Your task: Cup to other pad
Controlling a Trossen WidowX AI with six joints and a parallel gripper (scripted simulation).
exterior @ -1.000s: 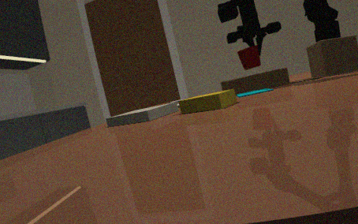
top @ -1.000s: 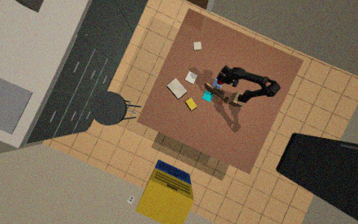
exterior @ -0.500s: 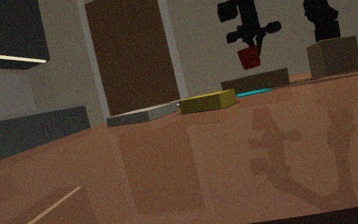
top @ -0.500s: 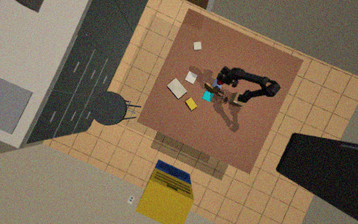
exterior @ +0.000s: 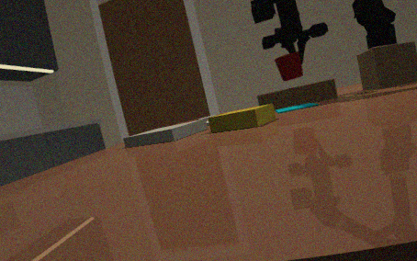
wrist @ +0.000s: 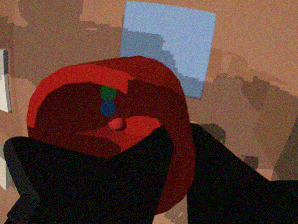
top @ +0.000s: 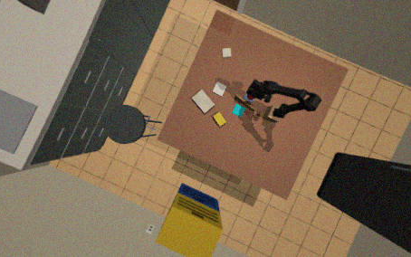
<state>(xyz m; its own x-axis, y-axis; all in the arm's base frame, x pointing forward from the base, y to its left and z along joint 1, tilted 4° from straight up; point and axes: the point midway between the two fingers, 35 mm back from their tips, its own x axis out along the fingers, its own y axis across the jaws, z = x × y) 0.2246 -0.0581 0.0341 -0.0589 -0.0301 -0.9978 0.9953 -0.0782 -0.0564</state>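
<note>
Right now my gripper tip is 50 mm short of the blue marble and 20 mm above it. Also, from my gripper tip: red cup (30 mm ahead); low brown bar (40 mm ahead, 50 mm to the left, 100 mm below); pale blue pad (20 mm ahead, 30 mm to the right, 120 mm below).
</note>
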